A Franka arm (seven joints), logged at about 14 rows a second.
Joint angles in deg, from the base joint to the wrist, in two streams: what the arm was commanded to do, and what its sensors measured. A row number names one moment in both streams.
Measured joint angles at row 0: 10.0 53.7 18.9 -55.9 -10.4 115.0 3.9
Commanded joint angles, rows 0 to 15: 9.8 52.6 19.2 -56.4 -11.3 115.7 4.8; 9.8 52.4 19.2 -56.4 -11.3 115.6 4.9; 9.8 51.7 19.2 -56.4 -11.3 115.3 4.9; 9.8 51.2 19.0 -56.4 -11.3 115.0 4.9; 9.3 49.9 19.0 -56.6 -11.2 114.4 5.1; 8.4 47.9 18.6 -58.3 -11.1 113.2 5.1; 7.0 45.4 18.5 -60.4 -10.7 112.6 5.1; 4.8 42.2 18.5 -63.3 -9.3 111.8 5.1; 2.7 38.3 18.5 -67.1 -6.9 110.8 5.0; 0.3 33.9 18.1 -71.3 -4.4 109.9 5.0; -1.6 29.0 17.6 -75.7 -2.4 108.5 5.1; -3.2 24.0 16.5 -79.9 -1.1 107.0 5.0; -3.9 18.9 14.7 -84.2 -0.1 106.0 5.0; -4.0 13.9 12.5 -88.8 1.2 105.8 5.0; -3.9 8.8 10.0 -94.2 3.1 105.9 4.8; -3.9 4.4 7.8 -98.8 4.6 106.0 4.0
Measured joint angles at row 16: -4.2 17.8 11.9 -82.4 1.2 104.0 3.9
